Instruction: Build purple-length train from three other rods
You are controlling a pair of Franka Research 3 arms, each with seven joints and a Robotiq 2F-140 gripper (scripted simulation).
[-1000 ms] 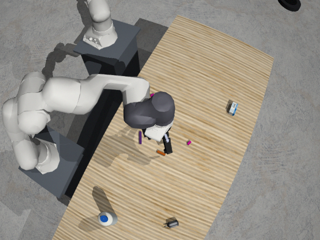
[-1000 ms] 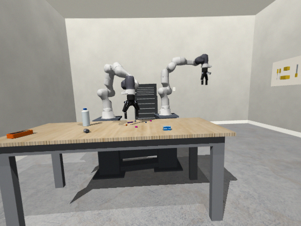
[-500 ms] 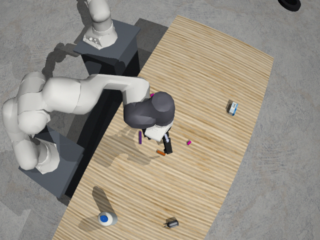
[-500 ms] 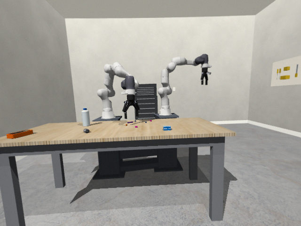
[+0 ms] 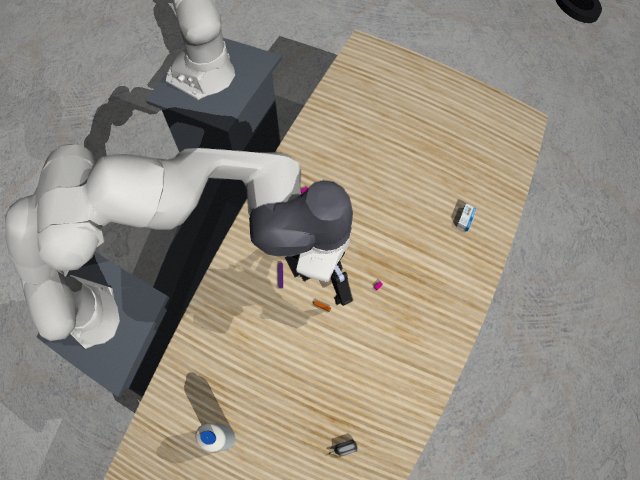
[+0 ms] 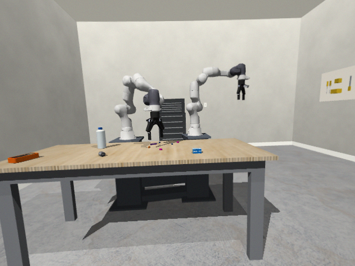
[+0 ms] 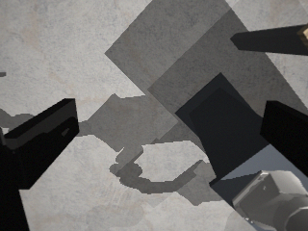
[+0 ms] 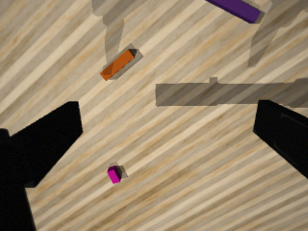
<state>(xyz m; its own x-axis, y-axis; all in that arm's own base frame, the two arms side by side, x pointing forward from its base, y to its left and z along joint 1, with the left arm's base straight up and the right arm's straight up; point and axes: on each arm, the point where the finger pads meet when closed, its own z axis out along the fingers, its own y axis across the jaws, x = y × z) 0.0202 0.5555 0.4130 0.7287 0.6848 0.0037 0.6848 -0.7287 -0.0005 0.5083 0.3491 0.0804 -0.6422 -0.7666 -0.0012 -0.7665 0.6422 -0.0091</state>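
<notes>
The orange rod is 80 mm below my right hand, 60 mm to the right of it and 10 mm ahead of it. From my right hand the other things lie so: dark object (390 mm to the right, 180 mm ahead, 70 mm below); purple rod (110 mm behind, 80 mm below, 20 mm to the right); blue-and-white box (290 mm ahead, 270 mm to the left, 60 mm below).
</notes>
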